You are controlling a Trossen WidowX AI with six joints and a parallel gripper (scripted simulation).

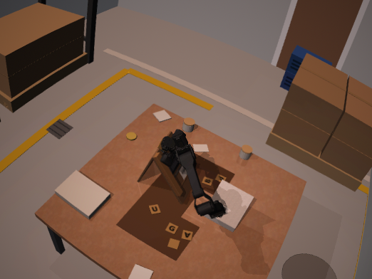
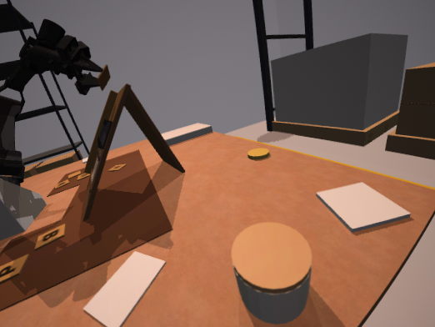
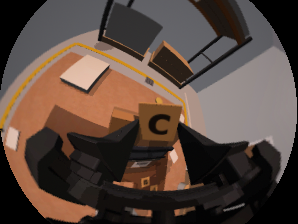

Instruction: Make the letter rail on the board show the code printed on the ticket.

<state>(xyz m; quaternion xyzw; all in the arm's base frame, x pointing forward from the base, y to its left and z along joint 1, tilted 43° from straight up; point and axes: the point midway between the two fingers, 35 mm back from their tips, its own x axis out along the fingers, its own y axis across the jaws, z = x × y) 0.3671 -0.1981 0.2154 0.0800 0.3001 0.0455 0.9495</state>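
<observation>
The white ticket is 10 cm behind my gripper tip, 11 cm to the right of it and 23 cm below it. Round my gripper tip: dark mat 20 cm behind, 33 cm below; yellow disc 36 cm ahead, 24 cm to the right, 33 cm below; white card 7 cm behind, 45 cm to the right, 33 cm below.
</observation>
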